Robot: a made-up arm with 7 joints. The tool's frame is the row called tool. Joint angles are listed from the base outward. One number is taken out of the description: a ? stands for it. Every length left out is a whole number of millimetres.
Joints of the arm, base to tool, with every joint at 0 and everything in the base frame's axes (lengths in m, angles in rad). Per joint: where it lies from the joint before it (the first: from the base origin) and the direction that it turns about. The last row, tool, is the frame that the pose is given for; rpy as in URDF.
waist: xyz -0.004 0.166 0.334 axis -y
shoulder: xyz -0.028 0 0.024 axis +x
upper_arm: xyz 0 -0.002 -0.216 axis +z
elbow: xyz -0.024 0.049 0 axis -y
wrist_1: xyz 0.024 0 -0.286 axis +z
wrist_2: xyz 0.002 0.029 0 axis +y
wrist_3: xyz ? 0 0.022 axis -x
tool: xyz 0 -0.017 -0.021 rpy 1.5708 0 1.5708
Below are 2 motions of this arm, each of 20 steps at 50 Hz.
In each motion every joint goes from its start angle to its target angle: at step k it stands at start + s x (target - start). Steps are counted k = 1, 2, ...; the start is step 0. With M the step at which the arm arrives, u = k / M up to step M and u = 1 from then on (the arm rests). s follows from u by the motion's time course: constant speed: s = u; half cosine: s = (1 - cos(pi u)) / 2; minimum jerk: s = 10 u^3 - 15 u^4 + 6 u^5.
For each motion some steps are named. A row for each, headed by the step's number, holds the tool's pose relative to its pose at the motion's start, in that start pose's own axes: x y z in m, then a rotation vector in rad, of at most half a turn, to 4 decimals.
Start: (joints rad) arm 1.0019 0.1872 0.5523 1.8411 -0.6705 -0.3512 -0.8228
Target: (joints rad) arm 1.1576 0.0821 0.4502 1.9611 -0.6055 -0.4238 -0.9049
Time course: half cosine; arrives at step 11
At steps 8, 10, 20:
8: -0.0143 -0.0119 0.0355 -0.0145 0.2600 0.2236
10: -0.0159 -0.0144 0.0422 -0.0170 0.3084 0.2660
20: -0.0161 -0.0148 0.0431 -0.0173 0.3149 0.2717

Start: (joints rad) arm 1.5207 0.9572 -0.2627 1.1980 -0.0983 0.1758 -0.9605
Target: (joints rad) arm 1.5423 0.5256 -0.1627 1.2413 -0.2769 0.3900 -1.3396
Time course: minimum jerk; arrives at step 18
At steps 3, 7, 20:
3: -0.0021 0.0022 0.0014 0.0079 0.0036 0.0110
7: -0.0169 0.0190 0.0122 0.0689 0.0257 0.0920
20: -0.0466 0.0634 0.0476 0.2454 0.0439 0.2975

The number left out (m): -0.027
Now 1 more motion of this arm.
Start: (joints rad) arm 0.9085 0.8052 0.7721 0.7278 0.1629 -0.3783 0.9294
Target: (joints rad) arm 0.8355 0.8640 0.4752 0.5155 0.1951 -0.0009 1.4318
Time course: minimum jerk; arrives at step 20
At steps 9, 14, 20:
9: -0.0124 0.0064 -0.0116 0.2120 0.1645 -0.2862
14: -0.0209 0.0183 -0.0189 0.4227 0.3765 -0.5526
20: -0.0228 0.0235 -0.0204 0.4978 0.4677 -0.6411

